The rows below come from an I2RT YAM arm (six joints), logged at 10 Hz.
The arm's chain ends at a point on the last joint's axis. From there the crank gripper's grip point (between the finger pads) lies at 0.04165 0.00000 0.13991 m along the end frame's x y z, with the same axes.
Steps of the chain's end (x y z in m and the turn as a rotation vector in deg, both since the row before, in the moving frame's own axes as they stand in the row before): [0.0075, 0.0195, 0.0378, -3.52, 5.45, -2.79]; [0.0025, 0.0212, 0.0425, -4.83, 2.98, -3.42]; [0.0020, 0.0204, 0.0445, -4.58, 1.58, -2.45]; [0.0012, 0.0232, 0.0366, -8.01, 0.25, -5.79]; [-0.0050, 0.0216, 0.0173, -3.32, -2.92, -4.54]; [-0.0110, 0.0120, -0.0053, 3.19, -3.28, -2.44]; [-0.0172, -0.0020, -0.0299, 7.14, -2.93, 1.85]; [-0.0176, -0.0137, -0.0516, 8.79, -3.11, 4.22]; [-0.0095, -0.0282, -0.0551, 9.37, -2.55, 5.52]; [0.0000, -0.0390, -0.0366, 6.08, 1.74, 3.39]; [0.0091, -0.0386, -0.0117, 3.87, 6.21, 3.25]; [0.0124, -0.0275, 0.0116, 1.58, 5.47, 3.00]
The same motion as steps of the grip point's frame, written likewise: [0.0207, 0.0256, 0.0330, -3.52, 5.45, -2.79]; [0.0100, 0.0302, 0.0398, -4.83, 2.98, -3.42]; [0.0060, 0.0297, 0.0429, -4.58, 1.58, -2.45]; [0.0026, 0.0384, 0.0353, -8.01, 0.25, -5.79]; [-0.0120, 0.0267, 0.0191, -3.32, -2.92, -4.54]; [-0.0193, 0.0026, -0.0034, 3.19, -3.28, -2.44]; [-0.0241, -0.0183, -0.0290, 7.14, -2.93, 1.85]; [-0.0245, -0.0325, -0.0510, 8.79, -3.11, 4.22]; [-0.0148, -0.0474, -0.0549, 9.37, -2.55, 5.52]; [0.0046, -0.0512, -0.0386, 6.08, 1.74, 3.39]; [0.0242, -0.0451, -0.0173, 3.87, 6.21, 3.25]; [0.0256, -0.0288, 0.0070, 1.58, 5.47, 3.00]
